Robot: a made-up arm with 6 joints.
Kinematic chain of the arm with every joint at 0, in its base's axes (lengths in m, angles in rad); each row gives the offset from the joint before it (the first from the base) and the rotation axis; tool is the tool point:
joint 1: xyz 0 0 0.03 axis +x
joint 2: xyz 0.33 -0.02 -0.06 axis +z
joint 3: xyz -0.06 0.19 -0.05 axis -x
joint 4: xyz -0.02 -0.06 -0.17 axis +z
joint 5: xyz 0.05 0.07 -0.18 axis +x
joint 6: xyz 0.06 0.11 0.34 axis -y
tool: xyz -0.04 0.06 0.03
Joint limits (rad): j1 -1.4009..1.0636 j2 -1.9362..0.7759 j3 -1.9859..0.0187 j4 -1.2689..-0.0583 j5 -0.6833..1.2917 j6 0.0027..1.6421
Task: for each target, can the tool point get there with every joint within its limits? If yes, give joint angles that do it. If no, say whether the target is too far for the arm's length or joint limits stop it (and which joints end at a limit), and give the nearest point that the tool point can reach.
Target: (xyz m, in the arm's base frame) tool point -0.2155 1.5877 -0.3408
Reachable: no: too far | nearest point 0.1318 0.5625 -0.1014 | short by 1.109 m
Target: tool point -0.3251 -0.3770 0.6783
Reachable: no: joint limits stop it (at a limit: joint 1, joint 2, joint 4, joint 5) | nearest point 0.0355 -0.0462 0.3937 | short by 0.566 m
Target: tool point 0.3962 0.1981 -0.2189
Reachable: yes | joints 0.0628 -1.0142 -1.4752 -1.1674 0.8563 0.2914
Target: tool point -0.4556 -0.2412 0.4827
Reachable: no: joint limits stop it (at a limit: joint 1, joint 2, joint 4, joint 5) | nearest point -0.0050 0.0138 0.3984 | short by 0.525 m
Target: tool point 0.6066 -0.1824 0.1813
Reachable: yes | joints -0.5420 -1.6189 -1.7190 -0.7574 -0.3339 1.4027
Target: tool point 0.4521 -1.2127 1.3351
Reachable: no: too far | nearest point 0.4922 -0.3785 0.3927 | short by 1.259 m
